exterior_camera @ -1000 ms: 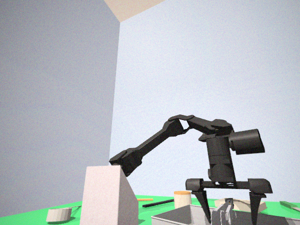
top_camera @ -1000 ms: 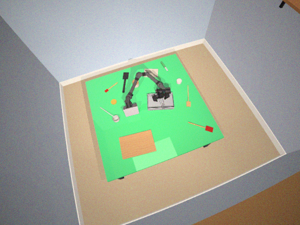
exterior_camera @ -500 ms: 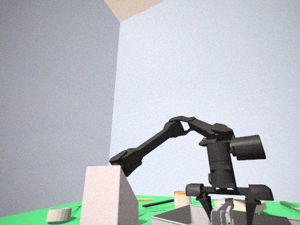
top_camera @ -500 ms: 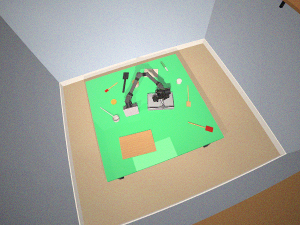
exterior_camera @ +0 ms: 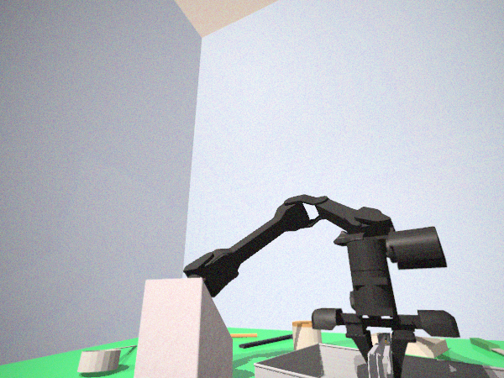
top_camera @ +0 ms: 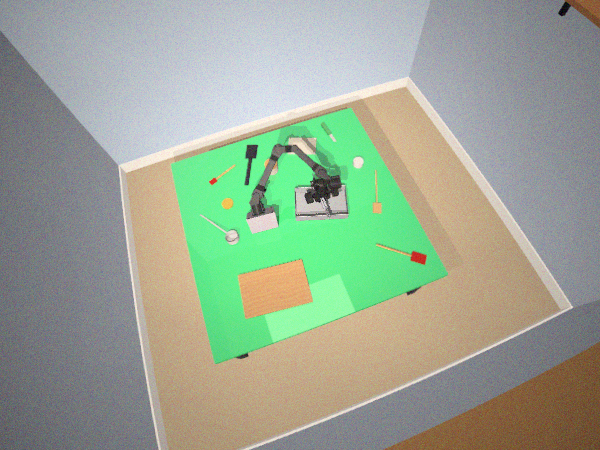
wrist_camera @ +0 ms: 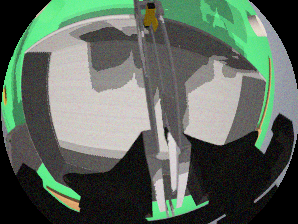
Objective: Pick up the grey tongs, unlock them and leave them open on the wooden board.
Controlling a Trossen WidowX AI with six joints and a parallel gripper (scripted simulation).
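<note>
The roasting tin is 1 cm behind my gripper tip and 1 cm to the right of it. From my gripper tip the other things lie so: black spatula 35 cm behind, 43 cm to the left, 2 cm below; red spatula 36 cm ahead, 44 cm to the right, 2 cm below; beige block 45 cm to the left, 1 cm below.
</note>
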